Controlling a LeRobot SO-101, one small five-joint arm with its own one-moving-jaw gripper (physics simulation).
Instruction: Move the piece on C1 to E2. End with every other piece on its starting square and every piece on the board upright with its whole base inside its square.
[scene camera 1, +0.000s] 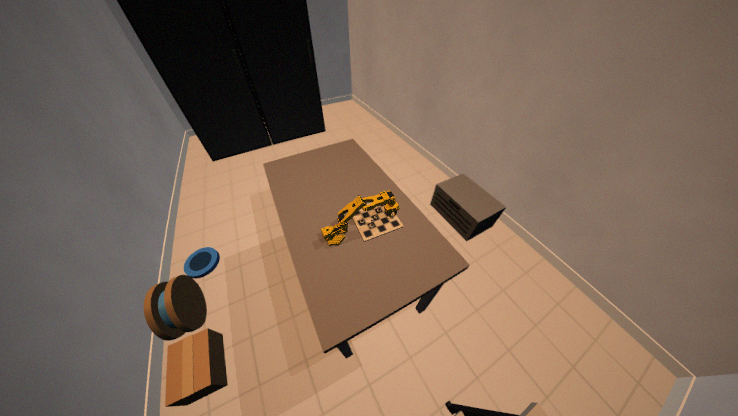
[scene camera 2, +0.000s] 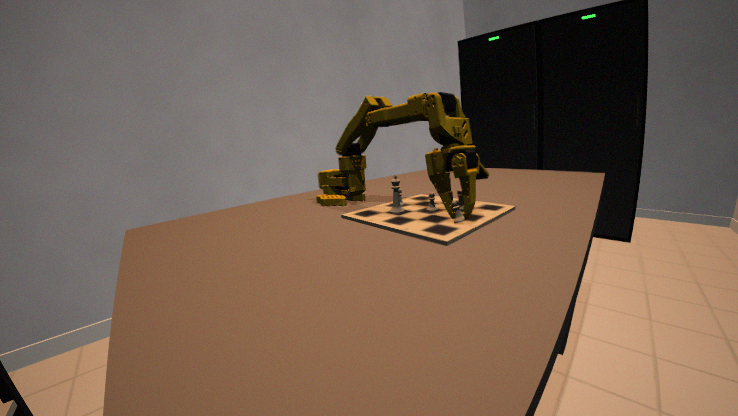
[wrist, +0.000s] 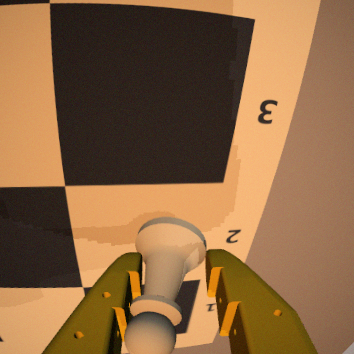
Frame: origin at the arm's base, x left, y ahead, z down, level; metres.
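Seen in the pictures: hand, its tool point: (scene camera 1: 391, 217) (scene camera 2: 455, 215) (wrist: 141, 270); arm's base, origin of its link: (scene camera 1: 338, 235) (scene camera 2: 347, 202).
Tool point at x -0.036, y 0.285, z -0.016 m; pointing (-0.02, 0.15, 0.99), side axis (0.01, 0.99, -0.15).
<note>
Offsets run from my tool point to a thing's top centre. Level surfaces: height alone.
A pale grey pawn-like piece @[dz -0.023, dx +0.001, dy +0.004 m] (wrist: 164, 270) (scene camera 2: 458, 219) stands roughly upright between the jaws. My gripper (wrist: 173, 253) (scene camera 2: 459, 212) (scene camera 1: 392, 213) is shut on it, with a jaw at each side. In the wrist view its base overlaps the light square beside the label 2, E2, on the board @[dz +0.010, dx +0.042, dy -0.072 m] (wrist: 25, 125) (scene camera 2: 379, 219) (scene camera 1: 375, 235). The base is low over the board; whether it touches is unclear. A tall grey piece @[dz -0.053, dx +0.004, dy -0.113 m] (scene camera 2: 395, 198) stands upright to the left, with another partly hidden behind it. A small piece @[dz -0.021, dx +0.044, dy -0.068 m] (scene camera 2: 431, 202) stands between them and my gripper.
In scene camera 1, several small pieces stand on the board, too small to identify. The arm's base (scene camera 1: 334, 235) (scene camera 2: 351, 180) stands on the table @[dz +0.016 m] (scene camera 1: 361, 279) (scene camera 2: 310, 299) at the board's left. A cabinet (scene camera 1: 467, 201) stands on the floor beyond the table.
</note>
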